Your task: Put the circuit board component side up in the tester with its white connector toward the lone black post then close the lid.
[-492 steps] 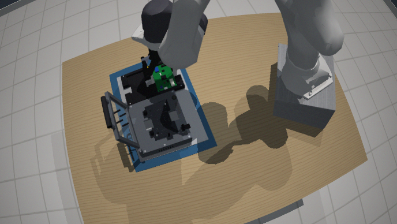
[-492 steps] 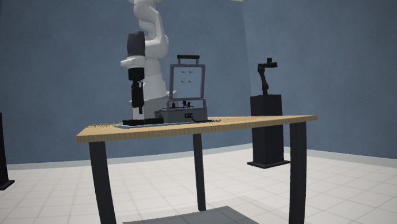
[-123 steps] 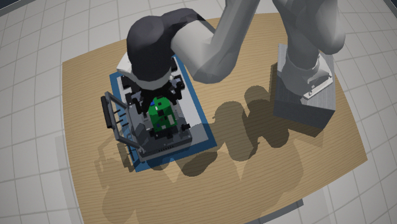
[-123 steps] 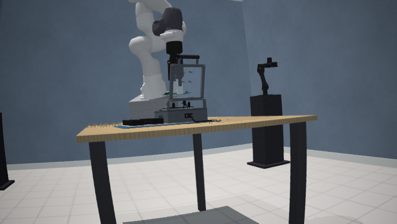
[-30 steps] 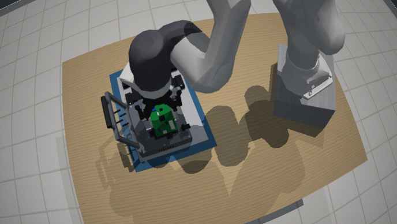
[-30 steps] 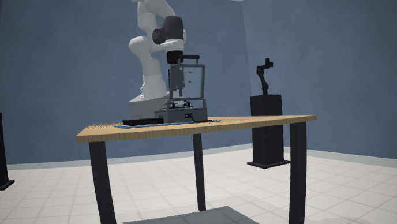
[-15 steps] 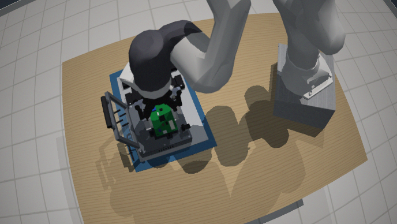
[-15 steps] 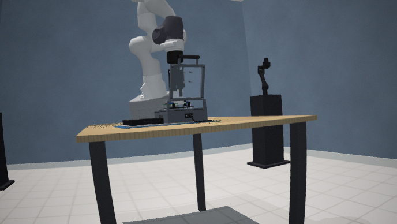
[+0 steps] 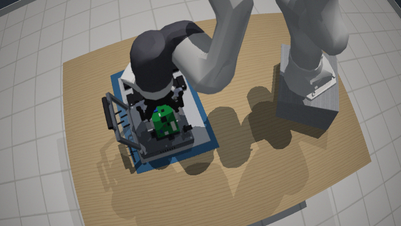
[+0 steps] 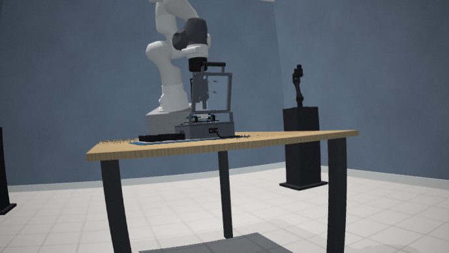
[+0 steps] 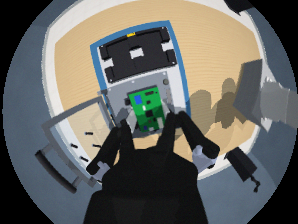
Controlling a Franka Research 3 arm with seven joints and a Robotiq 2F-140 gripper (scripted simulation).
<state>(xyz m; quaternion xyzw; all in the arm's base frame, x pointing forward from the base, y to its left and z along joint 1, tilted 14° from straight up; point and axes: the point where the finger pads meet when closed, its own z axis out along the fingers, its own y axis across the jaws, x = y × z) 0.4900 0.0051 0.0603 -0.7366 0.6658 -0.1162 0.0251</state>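
The green circuit board is 20 mm below my hand. The rest, counted from my hand: black post (60 mm behind, 50 mm to the left, 20 mm below); then see-through lid (130 mm ahead, 10 mm to the left, 80 mm above).
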